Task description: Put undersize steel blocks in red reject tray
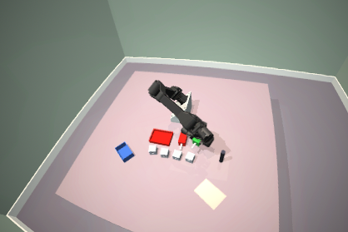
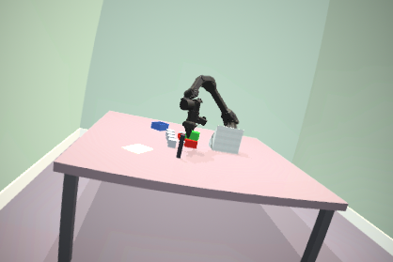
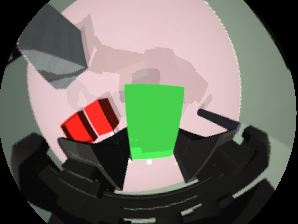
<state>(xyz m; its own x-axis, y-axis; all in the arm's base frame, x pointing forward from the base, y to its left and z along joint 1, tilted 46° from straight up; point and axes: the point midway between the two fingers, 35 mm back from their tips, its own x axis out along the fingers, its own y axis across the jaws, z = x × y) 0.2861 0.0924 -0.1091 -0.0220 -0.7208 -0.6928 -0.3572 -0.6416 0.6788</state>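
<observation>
My gripper tip is now 10 mm short of the green GO gauge and 20 mm below it. The rest, counted from my gripper tip: blue tray (140 mm ahead, 450 mm to the right, 70 mm below); small red piece (10 mm behind, 100 mm to the right, 60 mm below); cream sheet (270 mm ahead, 120 mm to the left, 80 mm below).
</observation>
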